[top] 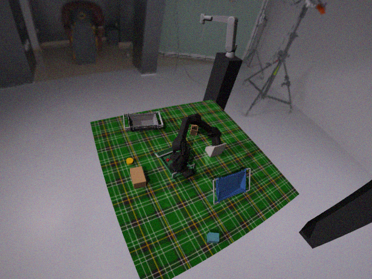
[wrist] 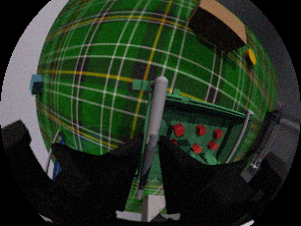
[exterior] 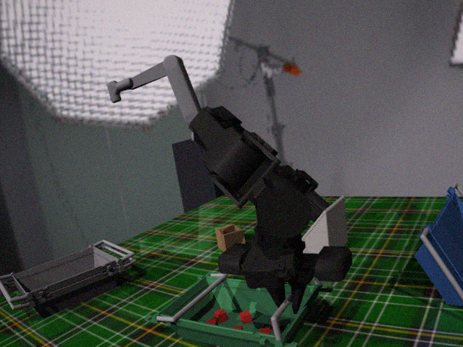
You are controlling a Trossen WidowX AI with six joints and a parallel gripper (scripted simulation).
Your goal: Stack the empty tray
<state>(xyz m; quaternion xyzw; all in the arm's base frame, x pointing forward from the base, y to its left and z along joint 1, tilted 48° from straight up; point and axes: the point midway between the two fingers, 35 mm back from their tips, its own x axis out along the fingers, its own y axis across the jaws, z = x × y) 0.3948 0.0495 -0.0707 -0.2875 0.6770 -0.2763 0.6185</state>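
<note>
Now: the blue tray 27 cm behind my gripper tip and 25 cm to the left of it. Round my gripper tip: teal cube 46 cm to the left, 5 cm below, 4 cm ahead; brown box 36 cm behind, 34 cm to the right, 6 cm below; tan block 25 cm ahead, 10 cm to the right, 4 cm below.
</note>
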